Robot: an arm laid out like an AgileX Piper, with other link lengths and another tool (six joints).
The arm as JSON. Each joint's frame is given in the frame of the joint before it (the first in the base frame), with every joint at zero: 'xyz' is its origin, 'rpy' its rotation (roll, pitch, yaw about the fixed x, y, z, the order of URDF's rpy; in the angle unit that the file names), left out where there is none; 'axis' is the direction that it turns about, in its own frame. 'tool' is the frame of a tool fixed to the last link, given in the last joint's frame.
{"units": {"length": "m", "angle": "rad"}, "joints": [
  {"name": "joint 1", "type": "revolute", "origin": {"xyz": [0.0, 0.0, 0.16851]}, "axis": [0.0, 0.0, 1.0]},
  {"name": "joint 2", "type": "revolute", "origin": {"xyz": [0.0, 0.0, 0.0]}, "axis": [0.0, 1.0, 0.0]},
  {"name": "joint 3", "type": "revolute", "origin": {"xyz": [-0.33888, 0.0, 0.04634]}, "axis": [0.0, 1.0, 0.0]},
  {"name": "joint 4", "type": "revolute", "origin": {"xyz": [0.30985, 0.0, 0.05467]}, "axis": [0.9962, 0.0, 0.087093]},
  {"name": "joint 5", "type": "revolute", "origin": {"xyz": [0.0, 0.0, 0.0]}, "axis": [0.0, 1.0, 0.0]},
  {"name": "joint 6", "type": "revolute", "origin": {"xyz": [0.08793, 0.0, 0.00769]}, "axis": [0.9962, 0.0, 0.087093]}
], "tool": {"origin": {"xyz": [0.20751, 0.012, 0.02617], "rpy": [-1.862, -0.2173, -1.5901]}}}
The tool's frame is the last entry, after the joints.
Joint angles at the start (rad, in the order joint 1, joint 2, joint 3, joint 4, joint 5, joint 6):
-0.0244 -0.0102 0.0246 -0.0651 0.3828 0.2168
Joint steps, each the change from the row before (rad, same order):
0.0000 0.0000 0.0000 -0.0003 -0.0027 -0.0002
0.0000 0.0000 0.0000 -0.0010 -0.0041 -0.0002
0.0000 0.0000 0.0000 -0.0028 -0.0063 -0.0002
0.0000 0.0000 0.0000 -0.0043 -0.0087 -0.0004
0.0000 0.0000 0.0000 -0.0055 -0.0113 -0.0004
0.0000 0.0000 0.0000 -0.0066 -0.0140 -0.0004
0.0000 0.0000 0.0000 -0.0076 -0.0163 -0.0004
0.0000 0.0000 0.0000 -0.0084 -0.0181 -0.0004
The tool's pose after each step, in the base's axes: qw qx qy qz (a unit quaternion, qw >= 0); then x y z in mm. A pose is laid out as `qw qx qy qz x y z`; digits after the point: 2 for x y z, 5 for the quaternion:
0.27603 -0.63992 0.63810 -0.32732 257.79 -2.89 181.14
0.27695 -0.63951 0.63725 -0.32900 258.12 -2.92 182.31
0.27795 -0.63902 0.63577 -0.33195 258.60 -3.09 184.10
0.27916 -0.63841 0.63362 -0.33619 259.26 -3.34 186.58
0.28079 -0.63758 0.63084 -0.34161 260.08 -3.63 189.81
0.28290 -0.63649 0.62737 -0.34821 261.04 -3.92 193.83
0.28540 -0.63518 0.62329 -0.35581 262.09 -4.19 198.52
0.28818 -0.63370 0.61867 -0.36417 263.17 -4.39 203.75

